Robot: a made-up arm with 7 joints.
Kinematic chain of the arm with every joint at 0, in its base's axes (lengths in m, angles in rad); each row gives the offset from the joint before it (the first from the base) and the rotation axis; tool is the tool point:
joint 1: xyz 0 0.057 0 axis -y
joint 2: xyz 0 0.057 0 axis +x
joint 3: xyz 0 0 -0.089 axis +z
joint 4: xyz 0 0 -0.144 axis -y
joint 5: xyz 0 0 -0.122 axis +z
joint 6: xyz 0 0 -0.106 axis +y
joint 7: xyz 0 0 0 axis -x
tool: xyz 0 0 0
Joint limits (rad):
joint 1: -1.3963..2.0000
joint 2: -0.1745..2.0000
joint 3: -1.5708..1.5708
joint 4: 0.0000..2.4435
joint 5: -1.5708..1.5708
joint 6: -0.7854..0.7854
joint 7: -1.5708..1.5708
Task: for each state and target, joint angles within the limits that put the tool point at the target. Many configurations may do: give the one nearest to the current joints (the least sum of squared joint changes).
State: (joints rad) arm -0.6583 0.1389 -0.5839 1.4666 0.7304 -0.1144 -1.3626
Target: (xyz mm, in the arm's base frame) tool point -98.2 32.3 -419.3
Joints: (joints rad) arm -0.4913 -0.0154 -0.5949 0.6299 0.7304 -0.1144 -1.3626
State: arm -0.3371 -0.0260 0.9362 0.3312 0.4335 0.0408 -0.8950
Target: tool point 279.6 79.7 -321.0
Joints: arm 0.3435 -0.1745 0.2221 0.7721 0.4335 0.0408 -0.8950
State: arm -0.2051 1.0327 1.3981 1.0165 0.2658 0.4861 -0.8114
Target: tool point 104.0 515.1 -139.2
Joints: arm 0.2313 0.9143 1.0418 0.6466 0.2658 0.4861 -0.8114
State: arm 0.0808 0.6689 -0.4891 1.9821 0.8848 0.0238 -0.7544
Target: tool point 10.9 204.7 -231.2
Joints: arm -0.5403 1.3085 -0.9027 2.0027 0.8848 0.0238 -0.7544
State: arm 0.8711 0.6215 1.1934 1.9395 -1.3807 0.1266 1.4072
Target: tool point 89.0 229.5 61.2
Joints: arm 0.7262 0.4134 0.7528 2.4416 -1.3807 0.1266 1.4072
